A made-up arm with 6 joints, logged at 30 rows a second.
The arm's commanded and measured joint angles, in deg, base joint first. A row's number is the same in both.
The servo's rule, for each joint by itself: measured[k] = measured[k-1] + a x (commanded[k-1-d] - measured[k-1]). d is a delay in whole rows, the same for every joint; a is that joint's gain. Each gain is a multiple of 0.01, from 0.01 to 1. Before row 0 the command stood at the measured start. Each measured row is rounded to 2 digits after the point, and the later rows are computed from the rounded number. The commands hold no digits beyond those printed.
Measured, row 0: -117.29, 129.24, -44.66, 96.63, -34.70, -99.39
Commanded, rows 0 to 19: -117.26, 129.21, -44.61, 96.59, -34.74, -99.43; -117.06, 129.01, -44.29, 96.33, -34.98, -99.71; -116.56, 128.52, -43.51, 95.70, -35.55, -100.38; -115.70, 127.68, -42.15, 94.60, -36.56, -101.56; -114.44, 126.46, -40.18, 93.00, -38.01, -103.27; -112.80, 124.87, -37.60, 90.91, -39.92, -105.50; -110.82, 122.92, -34.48, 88.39, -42.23, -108.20; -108.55, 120.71, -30.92, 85.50, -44.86, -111.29; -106.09, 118.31, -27.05, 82.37, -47.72, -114.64; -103.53, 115.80, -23.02, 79.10, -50.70, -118.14; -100.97, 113.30, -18.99, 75.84, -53.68, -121.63; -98.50, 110.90, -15.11, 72.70, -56.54, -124.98; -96.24, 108.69, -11.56, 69.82, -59.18, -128.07; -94.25, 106.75, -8.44, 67.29, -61.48, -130.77; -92.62, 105.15, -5.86, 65.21, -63.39, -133.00; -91.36, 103.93, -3.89, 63.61, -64.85, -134.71; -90.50, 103.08, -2.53, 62.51, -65.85, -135.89; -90.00, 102.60, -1.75, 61.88, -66.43, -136.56; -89.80, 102.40, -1.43, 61.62, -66.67, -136.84; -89.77, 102.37, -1.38, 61.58, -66.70, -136.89
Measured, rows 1 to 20: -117.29, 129.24, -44.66, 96.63, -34.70, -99.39; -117.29, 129.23, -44.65, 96.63, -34.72, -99.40; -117.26, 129.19, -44.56, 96.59, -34.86, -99.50; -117.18, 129.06, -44.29, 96.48, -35.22, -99.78; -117.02, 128.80, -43.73, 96.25, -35.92, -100.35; -116.74, 128.36, -42.81, 95.86, -37.01, -101.28; -116.31, 127.70, -41.46, 95.27, -38.52, -102.63; -115.71, 126.79, -39.65, 94.44, -40.45, -104.41; -114.92, 125.63, -37.38, 93.37, -42.74, -106.61; -113.95, 124.24, -34.69, 92.05, -45.33, -109.18; -112.80, 122.64, -31.66, 90.50, -48.12, -112.05; -111.50, 120.87, -28.37, 88.74, -51.01, -115.12; -110.07, 118.98, -24.92, 86.82, -53.89, -118.28; -108.55, 117.02, -21.45, 84.78, -56.64, -121.41; -106.98, 115.07, -18.07, 82.68, -59.16, -124.41; -105.40, 113.19, -14.90, 80.58, -61.36, -127.16; -103.86, 111.43, -12.04, 78.54, -63.17, -129.58; -102.39, 109.84, -9.57, 76.62, -64.56, -131.60; -101.03, 108.46, -7.54, 74.85, -65.53, -133.19; -99.79, 107.31, -5.95, 73.26, -66.12, -134.36
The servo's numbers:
d 1
a 0.11 0.19 0.26 0.12 0.52 0.32

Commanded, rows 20 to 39: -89.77, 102.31, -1.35, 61.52, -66.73, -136.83; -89.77, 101.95, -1.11, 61.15, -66.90, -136.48; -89.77, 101.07, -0.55, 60.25, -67.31, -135.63; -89.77, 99.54, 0.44, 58.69, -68.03, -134.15; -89.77, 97.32, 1.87, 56.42, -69.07, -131.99; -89.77, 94.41, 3.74, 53.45, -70.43, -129.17; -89.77, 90.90, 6.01, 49.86, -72.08, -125.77; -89.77, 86.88, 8.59, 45.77, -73.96, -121.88; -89.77, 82.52, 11.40, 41.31, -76.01, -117.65; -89.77, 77.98, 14.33, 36.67, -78.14, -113.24; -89.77, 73.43, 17.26, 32.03, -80.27, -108.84; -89.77, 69.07, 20.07, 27.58, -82.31, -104.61; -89.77, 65.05, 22.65, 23.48, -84.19, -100.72; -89.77, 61.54, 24.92, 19.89, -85.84, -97.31; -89.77, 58.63, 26.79, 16.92, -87.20, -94.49; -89.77, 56.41, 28.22, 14.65, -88.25, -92.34; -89.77, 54.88, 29.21, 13.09, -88.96, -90.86; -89.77, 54.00, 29.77, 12.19, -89.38, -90.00; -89.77, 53.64, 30.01, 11.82, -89.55, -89.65; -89.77, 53.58, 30.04, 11.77, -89.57, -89.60
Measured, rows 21 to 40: -98.69, 106.37, -4.76, 71.86, -66.42, -135.17; -97.71, 105.60, -3.87, 70.62, -66.58, -135.70; -96.84, 104.91, -3.15, 69.48, -66.75, -135.95; -96.06, 104.18, -2.47, 68.37, -67.04, -135.85; -95.37, 103.30, -1.71, 67.21, -67.55, -135.31; -94.75, 102.16, -0.78, 65.92, -68.34, -134.25; -94.20, 100.69, 0.40, 64.42, -69.43, -132.62; -93.71, 98.83, 1.86, 62.67, -70.81, -130.43; -93.28, 96.56, 3.61, 60.64, -72.45, -127.69; -92.89, 93.89, 5.64, 58.32, -74.30, -124.48; -92.55, 90.87, 7.90, 55.72, -76.30, -120.88; -92.24, 87.56, 10.33, 52.88, -78.36, -117.03; -91.97, 84.05, 12.86, 49.84, -80.41, -113.06; -91.73, 80.44, 15.41, 46.68, -82.38, -109.11; -91.51, 76.85, 17.88, 43.47, -84.18, -105.33; -91.32, 73.39, 20.20, 40.28, -85.75, -101.86; -91.15, 70.16, 22.29, 37.20, -87.05, -98.81; -91.00, 67.26, 24.09, 34.31, -88.04, -96.27; -90.86, 64.74, 25.57, 31.66, -88.74, -94.26; -90.74, 62.63, 26.72, 29.28, -89.16, -92.78
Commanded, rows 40 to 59: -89.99, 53.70, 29.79, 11.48, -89.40, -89.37; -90.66, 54.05, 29.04, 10.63, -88.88, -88.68; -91.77, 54.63, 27.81, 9.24, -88.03, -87.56; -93.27, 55.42, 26.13, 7.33, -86.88, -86.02; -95.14, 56.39, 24.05, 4.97, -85.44, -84.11; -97.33, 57.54, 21.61, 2.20, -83.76, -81.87; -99.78, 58.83, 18.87, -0.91, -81.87, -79.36; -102.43, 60.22, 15.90, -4.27, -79.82, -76.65; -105.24, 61.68, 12.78, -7.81, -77.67, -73.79; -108.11, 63.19, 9.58, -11.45, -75.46, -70.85; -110.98, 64.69, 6.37, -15.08, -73.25, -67.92; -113.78, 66.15, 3.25, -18.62, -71.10, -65.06; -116.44, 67.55, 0.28, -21.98, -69.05, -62.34; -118.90, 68.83, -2.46, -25.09, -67.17, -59.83; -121.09, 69.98, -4.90, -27.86, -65.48, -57.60; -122.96, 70.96, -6.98, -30.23, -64.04, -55.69; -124.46, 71.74, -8.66, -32.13, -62.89, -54.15; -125.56, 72.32, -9.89, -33.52, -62.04, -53.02; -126.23, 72.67, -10.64, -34.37, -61.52, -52.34; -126.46, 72.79, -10.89, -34.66, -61.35, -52.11
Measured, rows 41 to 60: -90.63, 60.91, 27.58, 27.18, -89.37, -91.76; -90.56, 59.54, 28.15, 25.30, -89.39, -91.00; -90.57, 58.50, 28.38, 23.54, -89.12, -90.26; -90.70, 57.76, 28.23, 21.82, -88.55, -89.40; -90.98, 57.32, 27.68, 20.08, -87.68, -88.32; -91.44, 57.14, 26.74, 18.27, -86.52, -86.97; -92.09, 57.22, 25.41, 16.34, -85.08, -85.34; -92.94, 57.53, 23.71, 14.27, -83.41, -83.43; -93.98, 58.04, 21.68, 12.05, -81.54, -81.26; -95.22, 58.73, 19.37, 9.67, -79.53, -78.87; -96.64, 59.58, 16.82, 7.14, -77.41, -76.30; -98.22, 60.55, 14.10, 4.47, -75.25, -73.62; -99.93, 61.61, 11.28, 1.70, -73.09, -70.88; -101.75, 62.74, 8.42, -1.14, -70.99, -68.15; -103.64, 63.90, 5.59, -4.01, -69.00, -65.49; -105.56, 65.06, 2.86, -6.87, -67.17, -62.97; -107.47, 66.18, 0.30, -9.67, -65.54, -60.64; -109.34, 67.24, -2.03, -12.37, -64.16, -58.56; -111.12, 68.21, -4.07, -14.91, -63.06, -56.79; -112.78, 69.06, -5.78, -17.25, -62.26, -55.37
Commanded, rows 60 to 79: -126.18, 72.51, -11.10, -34.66, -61.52, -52.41; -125.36, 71.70, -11.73, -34.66, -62.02, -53.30; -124.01, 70.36, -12.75, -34.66, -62.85, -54.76; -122.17, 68.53, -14.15, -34.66, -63.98, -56.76; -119.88, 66.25, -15.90, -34.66, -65.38, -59.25; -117.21, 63.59, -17.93, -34.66, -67.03, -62.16; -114.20, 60.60, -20.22, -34.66, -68.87, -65.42; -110.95, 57.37, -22.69, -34.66, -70.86, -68.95; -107.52, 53.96, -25.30, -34.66, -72.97, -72.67; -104.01, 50.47, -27.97, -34.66, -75.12, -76.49; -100.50, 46.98, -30.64, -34.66, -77.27, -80.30; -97.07, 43.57, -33.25, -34.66, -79.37, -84.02; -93.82, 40.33, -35.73, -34.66, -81.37, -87.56; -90.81, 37.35, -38.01, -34.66, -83.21, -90.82; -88.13, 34.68, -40.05, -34.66, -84.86, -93.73; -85.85, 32.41, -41.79, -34.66, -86.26, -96.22; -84.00, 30.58, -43.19, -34.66, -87.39, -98.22; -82.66, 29.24, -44.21, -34.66, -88.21, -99.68; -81.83, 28.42, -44.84, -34.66, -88.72, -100.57; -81.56, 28.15, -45.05, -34.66, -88.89, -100.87
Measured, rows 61 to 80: -114.28, 69.77, -7.11, -19.34, -61.79, -54.33; -115.59, 70.29, -8.15, -21.18, -61.65, -53.72; -116.66, 70.56, -9.08, -22.80, -61.84, -53.59; -117.47, 70.52, -10.03, -24.22, -62.37, -53.96; -117.99, 70.14, -11.10, -25.47, -63.21, -54.86; -118.20, 69.40, -12.35, -26.57, -64.34, -56.26; -118.09, 68.30, -13.80, -27.54, -65.74, -58.15; -117.66, 66.84, -15.47, -28.39, -67.37, -60.48; -116.92, 65.04, -17.35, -29.14, -69.18, -63.19; -115.89, 62.93, -19.42, -29.80, -71.15, -66.22; -114.58, 60.56, -21.64, -30.38, -73.21, -69.51; -113.03, 57.98, -23.98, -30.89, -75.32, -72.96; -111.27, 55.24, -26.39, -31.34, -77.43, -76.50; -109.35, 52.41, -28.82, -31.74, -79.48, -80.04; -107.31, 49.55, -31.21, -32.09, -81.42, -83.49; -105.20, 46.72, -33.51, -32.40, -83.21, -86.77; -103.07, 44.00, -35.66, -32.67, -84.80, -89.79; -100.97, 41.45, -37.62, -32.91, -86.15, -92.49; -98.96, 39.13, -39.33, -33.12, -87.22, -94.79; -97.08, 37.10, -40.76, -33.30, -88.00, -96.64
